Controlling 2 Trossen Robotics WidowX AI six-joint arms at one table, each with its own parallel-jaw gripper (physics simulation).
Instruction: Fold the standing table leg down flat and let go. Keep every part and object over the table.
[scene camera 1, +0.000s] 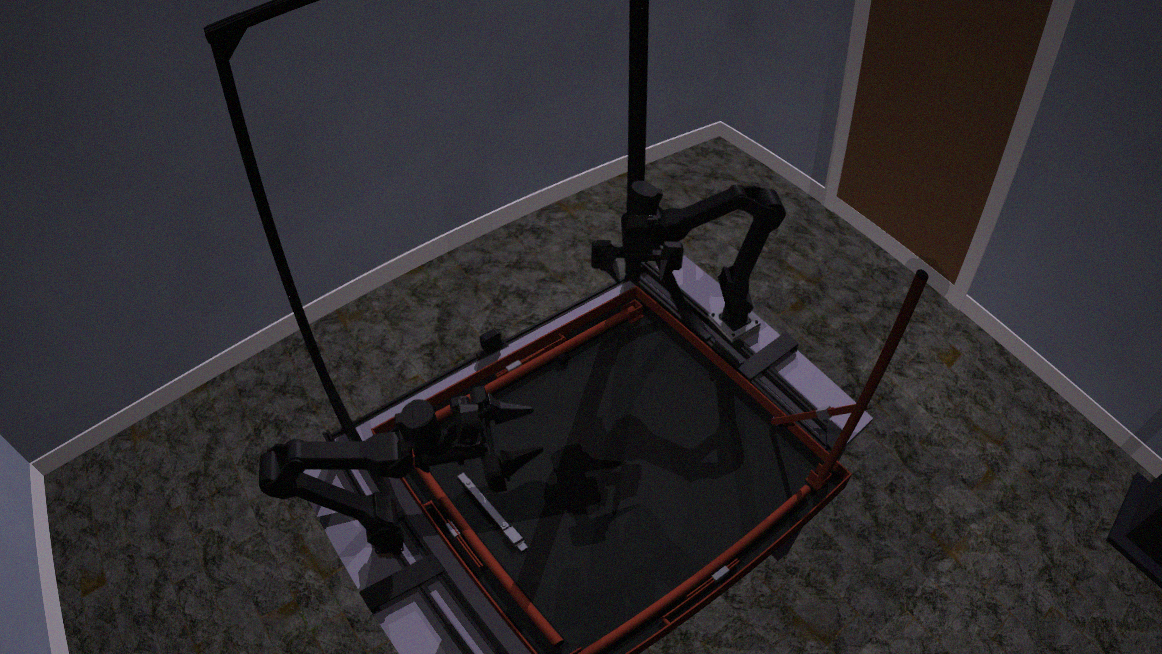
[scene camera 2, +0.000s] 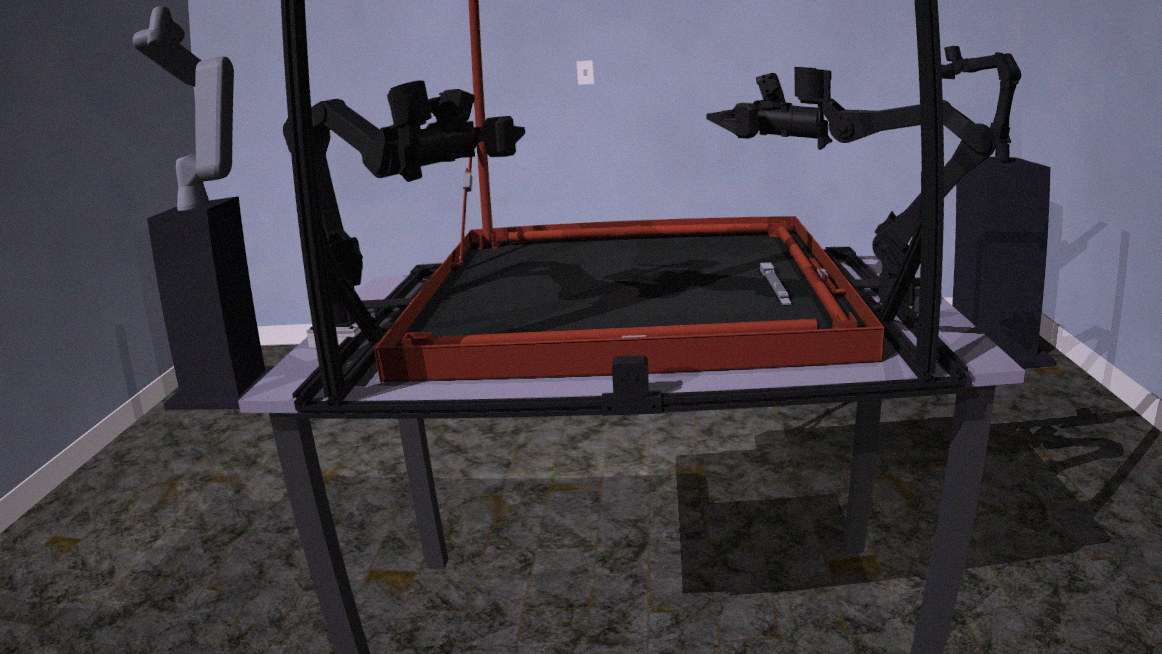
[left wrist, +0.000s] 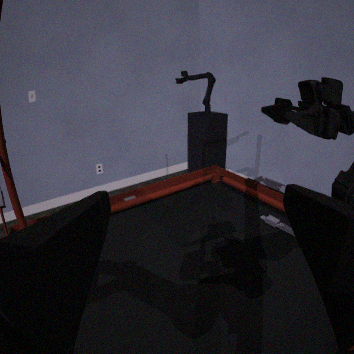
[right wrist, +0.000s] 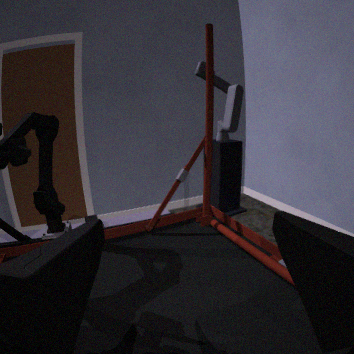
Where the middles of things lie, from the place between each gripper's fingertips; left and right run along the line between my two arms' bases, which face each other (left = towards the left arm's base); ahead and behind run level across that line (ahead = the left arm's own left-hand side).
Right now my right hand is 70 mm past the pale bar (scene camera 1: 515, 538), 90 mm to the left of it and 300 mm above it.
Right now my left hand is 45 cm to the left of the pale bar, 30 cm above it and 8 cm short of it.
